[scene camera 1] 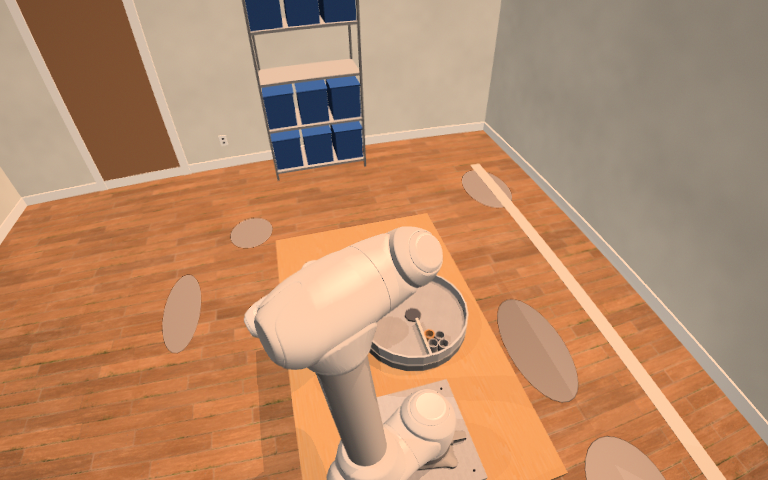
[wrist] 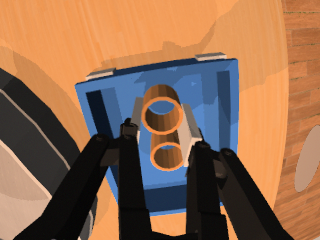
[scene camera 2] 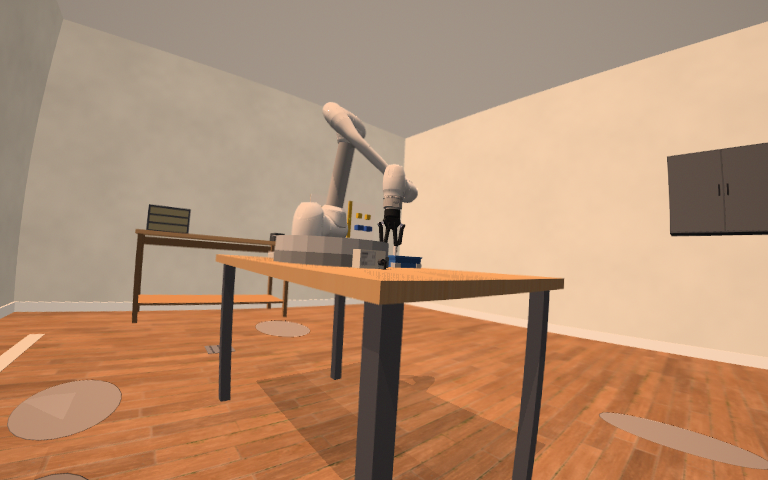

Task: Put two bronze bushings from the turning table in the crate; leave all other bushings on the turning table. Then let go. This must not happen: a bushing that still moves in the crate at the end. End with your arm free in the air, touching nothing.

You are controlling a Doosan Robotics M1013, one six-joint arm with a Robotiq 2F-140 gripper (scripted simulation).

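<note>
Bronze bushing (wrist: 159, 124) visible. Another bronze bushing (wrist: 164, 159). Crate (wrist: 214, 96). My gripper (wrist: 160, 112).
</note>
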